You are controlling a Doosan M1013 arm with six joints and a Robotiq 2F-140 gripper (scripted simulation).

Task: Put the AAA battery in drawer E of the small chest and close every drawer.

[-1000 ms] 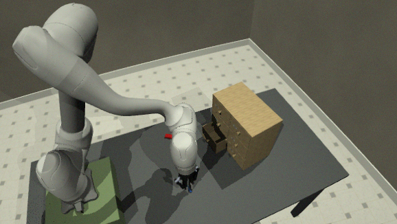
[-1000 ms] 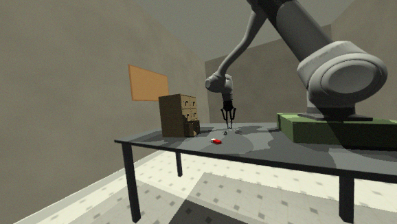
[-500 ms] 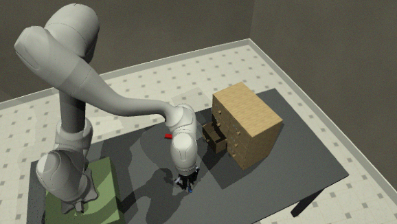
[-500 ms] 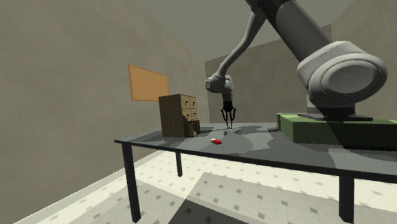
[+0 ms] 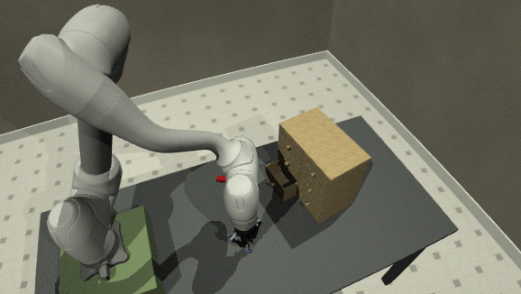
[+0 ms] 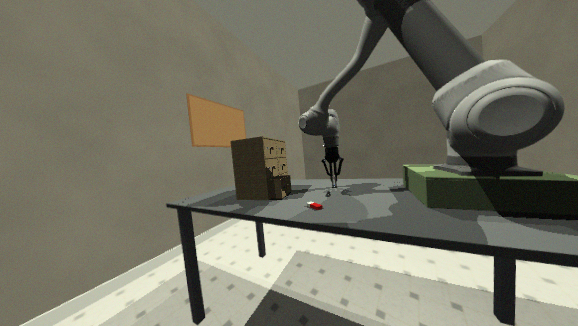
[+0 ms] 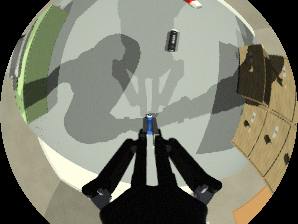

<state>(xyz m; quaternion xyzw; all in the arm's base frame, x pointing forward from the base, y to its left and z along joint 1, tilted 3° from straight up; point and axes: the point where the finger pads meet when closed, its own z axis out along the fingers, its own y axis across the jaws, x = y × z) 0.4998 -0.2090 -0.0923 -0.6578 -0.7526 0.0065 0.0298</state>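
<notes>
Right now the AAA battery is 3 cm below my hand. From my hand the other things lie so: red-and-white object 6 cm ahead, 35 cm to the left, 3 cm below; then dark cylinder 2 cm ahead, 18 cm to the left, 3 cm below.
</notes>
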